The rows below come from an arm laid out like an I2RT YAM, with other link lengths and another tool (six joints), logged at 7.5 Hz.
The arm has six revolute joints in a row. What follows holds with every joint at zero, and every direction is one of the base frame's. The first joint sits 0.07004 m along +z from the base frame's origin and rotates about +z. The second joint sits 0.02 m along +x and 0.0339 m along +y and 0.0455 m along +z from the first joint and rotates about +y. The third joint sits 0.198 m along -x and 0.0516 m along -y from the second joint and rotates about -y. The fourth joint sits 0.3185 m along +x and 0.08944 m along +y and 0.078 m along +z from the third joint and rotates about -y. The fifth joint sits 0.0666 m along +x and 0.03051 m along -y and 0.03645 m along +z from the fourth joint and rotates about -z. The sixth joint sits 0.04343 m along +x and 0.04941 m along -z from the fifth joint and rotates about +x. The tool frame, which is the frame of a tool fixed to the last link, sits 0.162 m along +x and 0.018 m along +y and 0.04 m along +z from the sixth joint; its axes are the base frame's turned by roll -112.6, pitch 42.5 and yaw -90 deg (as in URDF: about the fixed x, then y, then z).
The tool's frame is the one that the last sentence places.
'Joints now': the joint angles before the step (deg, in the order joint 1, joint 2, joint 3, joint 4, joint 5, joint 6). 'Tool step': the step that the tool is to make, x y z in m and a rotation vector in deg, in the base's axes. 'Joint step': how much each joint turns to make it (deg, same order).
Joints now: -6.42 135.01 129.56 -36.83 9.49 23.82
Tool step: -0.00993 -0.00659 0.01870 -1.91 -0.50 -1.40
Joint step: 0.00 -3.69 -2.63 -0.27 2.27 -0.44
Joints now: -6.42 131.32 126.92 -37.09 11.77 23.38
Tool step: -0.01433 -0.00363 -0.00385 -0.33 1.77 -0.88
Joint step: -0.17 -3.53 -4.49 -0.78 0.88 0.09
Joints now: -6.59 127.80 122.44 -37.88 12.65 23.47
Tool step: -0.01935 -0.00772 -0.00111 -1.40 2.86 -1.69
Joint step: -0.18 -3.33 -3.24 -2.73 2.29 -0.17
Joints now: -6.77 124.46 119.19 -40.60 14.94 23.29
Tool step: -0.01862 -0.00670 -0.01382 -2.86 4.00 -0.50
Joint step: -0.08 -2.82 -4.57 -1.31 2.72 -2.02
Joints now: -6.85 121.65 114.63 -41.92 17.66 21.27
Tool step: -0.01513 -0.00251 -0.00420 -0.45 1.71 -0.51
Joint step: -0.18 -3.25 -4.14 -0.71 0.71 -0.18
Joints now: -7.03 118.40 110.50 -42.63 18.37 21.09
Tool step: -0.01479 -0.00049 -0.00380 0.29 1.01 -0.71
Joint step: -0.09 -3.52 -4.49 -0.26 0.26 0.62
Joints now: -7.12 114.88 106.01 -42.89 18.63 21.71
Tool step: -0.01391 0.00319 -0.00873 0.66 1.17 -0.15
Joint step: 0.09 -3.25 -4.74 0.08 -0.26 0.53
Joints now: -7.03 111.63 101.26 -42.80 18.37 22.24
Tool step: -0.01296 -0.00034 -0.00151 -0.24 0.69 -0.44
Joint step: 0.00 -3.16 -3.78 -0.09 0.52 0.17
